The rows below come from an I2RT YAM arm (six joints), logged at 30 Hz.
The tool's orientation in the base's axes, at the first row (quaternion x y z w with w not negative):
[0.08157, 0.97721, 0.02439, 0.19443]
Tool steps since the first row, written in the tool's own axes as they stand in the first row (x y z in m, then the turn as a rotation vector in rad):
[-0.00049, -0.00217, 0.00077, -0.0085, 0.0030, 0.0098]
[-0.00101, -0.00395, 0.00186, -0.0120, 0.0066, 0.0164]
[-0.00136, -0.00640, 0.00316, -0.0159, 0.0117, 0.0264]
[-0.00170, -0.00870, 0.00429, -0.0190, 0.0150, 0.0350]
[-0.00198, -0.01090, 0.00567, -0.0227, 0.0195, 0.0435]
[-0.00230, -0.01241, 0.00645, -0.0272, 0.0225, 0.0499]
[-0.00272, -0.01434, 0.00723, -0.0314, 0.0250, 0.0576]
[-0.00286, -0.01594, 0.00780, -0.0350, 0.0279, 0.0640]
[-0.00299, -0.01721, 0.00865, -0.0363, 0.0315, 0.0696]
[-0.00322, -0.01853, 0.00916, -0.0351, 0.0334, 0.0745]
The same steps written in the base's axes. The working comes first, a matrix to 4 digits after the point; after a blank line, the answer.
The tool's axes in the first row as the columns of a matrix, in the base's axes (used below as rounded here):
[-0.9111, 0.1499, 0.3840]
[0.1689, 0.9855, 0.0159]
[-0.3760, 0.0794, -0.9232]

[0.00042, -0.00221, -0.00070, 0.0120, 0.0017, -0.0056]
[0.00104, -0.00403, -0.00165, 0.0182, 0.0047, -0.0101]
[0.00149, -0.00649, -0.00291, 0.0264, 0.0093, -0.0175]
[0.00189, -0.00879, -0.00401, 0.0330, 0.0121, -0.0240]
[0.00235, -0.01099, -0.00536, 0.0403, 0.0161, -0.0301]
[0.00271, -0.01252, -0.00608, 0.0473, 0.0184, -0.0341]
[0.00310, -0.01448, -0.00679, 0.0545, 0.0202, -0.0394]
[0.00321, -0.01607, -0.00739, 0.0606, 0.0226, -0.0437]
[0.00347, -0.01733, -0.00823, 0.0645, 0.0260, -0.0481]
[0.00367, -0.01866, -0.00872, 0.0656, 0.0282, -0.0529]

